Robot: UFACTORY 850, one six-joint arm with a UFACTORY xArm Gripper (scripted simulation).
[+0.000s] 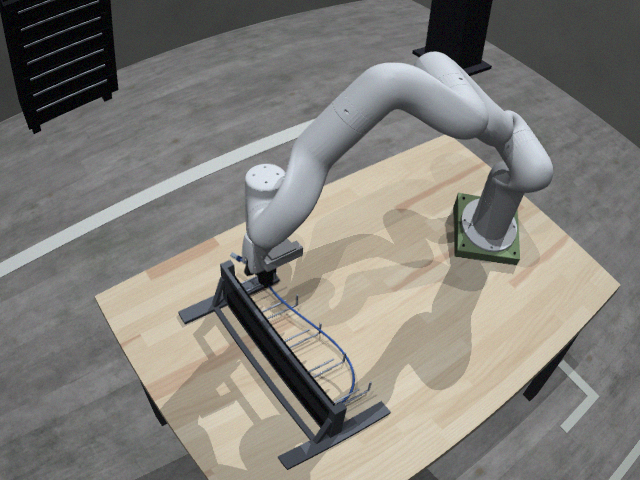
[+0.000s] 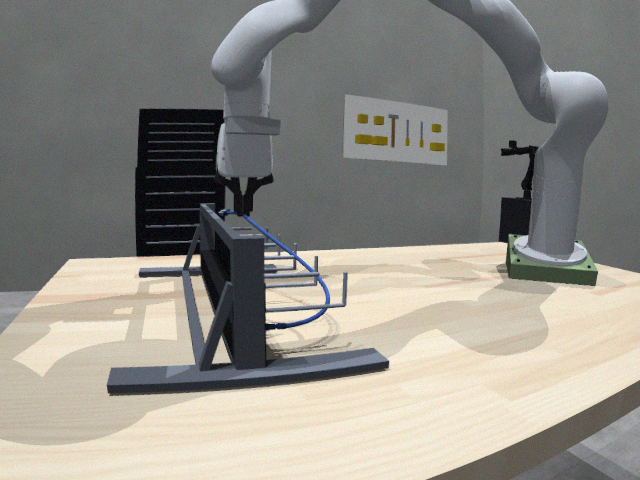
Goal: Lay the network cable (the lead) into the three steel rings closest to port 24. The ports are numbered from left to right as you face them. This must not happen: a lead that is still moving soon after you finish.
Labels:
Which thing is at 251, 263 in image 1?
My gripper.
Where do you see a dark grey patch panel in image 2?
At 244, 335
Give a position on a dark grey patch panel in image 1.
267, 339

